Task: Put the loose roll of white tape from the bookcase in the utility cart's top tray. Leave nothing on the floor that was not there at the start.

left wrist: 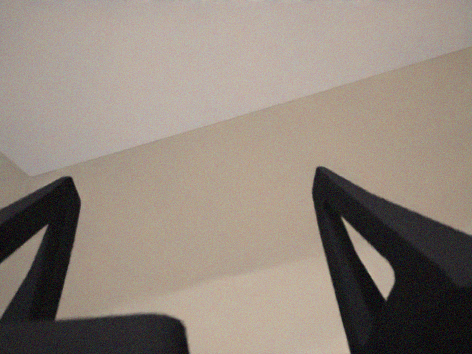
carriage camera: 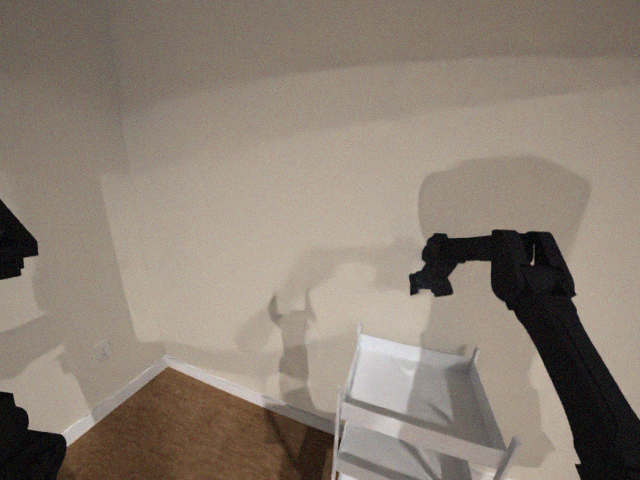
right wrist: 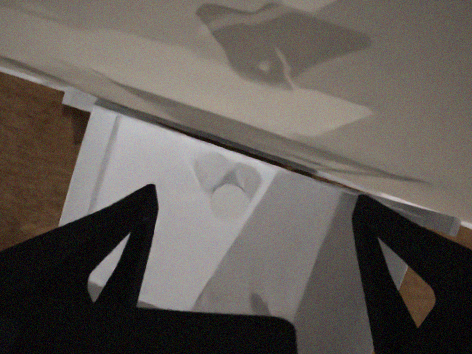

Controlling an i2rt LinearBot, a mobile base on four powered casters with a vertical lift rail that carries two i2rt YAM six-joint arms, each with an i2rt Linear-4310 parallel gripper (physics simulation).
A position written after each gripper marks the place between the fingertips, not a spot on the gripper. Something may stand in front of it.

right gripper: carriage camera 422,294; right wrist 256,201; not seen in the left wrist view (out of frame)
